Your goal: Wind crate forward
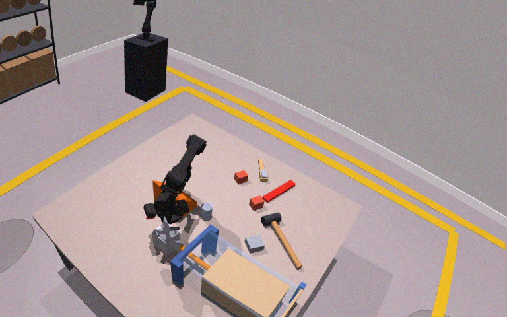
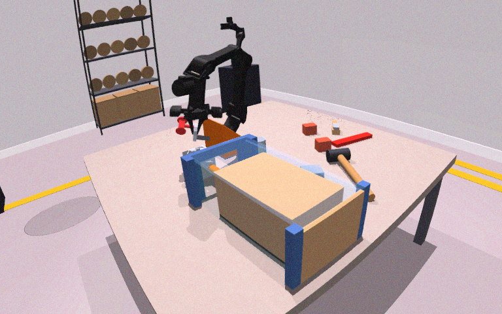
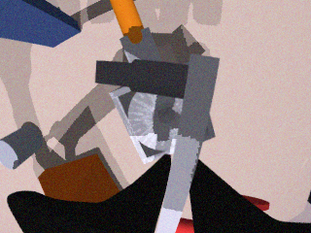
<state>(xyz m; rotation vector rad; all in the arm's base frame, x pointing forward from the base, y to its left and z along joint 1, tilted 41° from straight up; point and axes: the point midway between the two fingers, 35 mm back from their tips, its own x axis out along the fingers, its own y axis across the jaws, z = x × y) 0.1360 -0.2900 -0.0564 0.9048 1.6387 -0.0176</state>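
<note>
Now: the red knob 6 cm behind my gripper tip and 2 cm above it. Also, from my gripper tip: grey hand winch: 12 cm below, 1 cm to the right, 1 cm behind; then blue steel frame: 17 cm ahead, 5 cm below, 2 cm to the right; then winch handle: 1 cm behind, 1 cm above.
</note>
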